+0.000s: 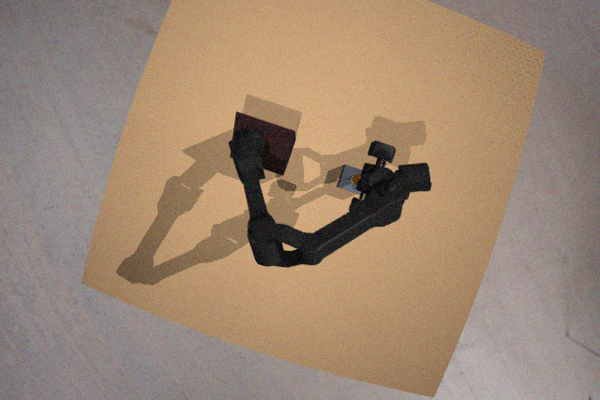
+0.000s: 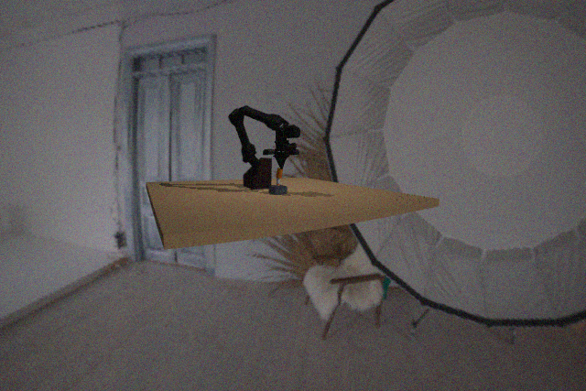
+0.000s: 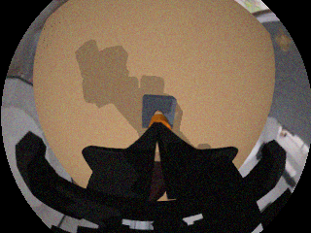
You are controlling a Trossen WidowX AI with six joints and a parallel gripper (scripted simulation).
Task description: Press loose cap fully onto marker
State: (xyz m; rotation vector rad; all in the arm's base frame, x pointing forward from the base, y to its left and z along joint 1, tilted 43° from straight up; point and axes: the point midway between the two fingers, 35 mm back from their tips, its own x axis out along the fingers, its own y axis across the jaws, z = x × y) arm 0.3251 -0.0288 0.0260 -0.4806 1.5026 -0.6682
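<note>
The grey holder block lies 11 cm below my gripper tip, 2 cm behind it and 1 cm to the right of it. From my gripper tip the other things lie so: orange cap (2 cm below, 1 cm behind).
</note>
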